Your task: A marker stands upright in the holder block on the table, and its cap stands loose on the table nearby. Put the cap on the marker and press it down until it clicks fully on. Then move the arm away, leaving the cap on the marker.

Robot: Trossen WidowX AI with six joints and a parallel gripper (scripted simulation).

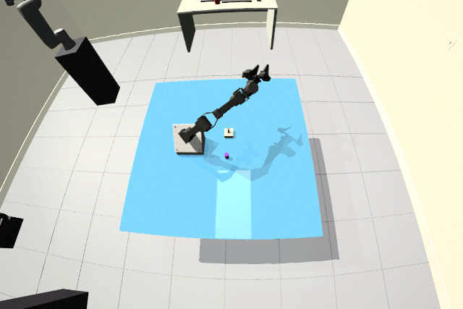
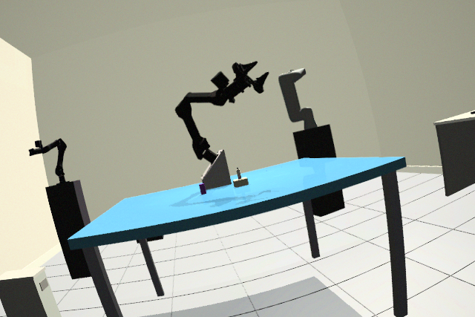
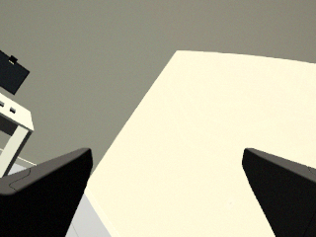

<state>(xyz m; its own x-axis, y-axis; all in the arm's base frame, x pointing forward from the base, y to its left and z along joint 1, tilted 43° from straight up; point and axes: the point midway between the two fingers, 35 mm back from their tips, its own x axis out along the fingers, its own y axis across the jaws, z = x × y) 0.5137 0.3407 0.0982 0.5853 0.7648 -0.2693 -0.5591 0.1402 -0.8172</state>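
My gripper tip is 470 mm above the marker cap, 340 mm to the left of it and 270 mm past it. Also, from my gripper tip: holder block (480 mm below, 240 mm behind, 160 mm to the right).
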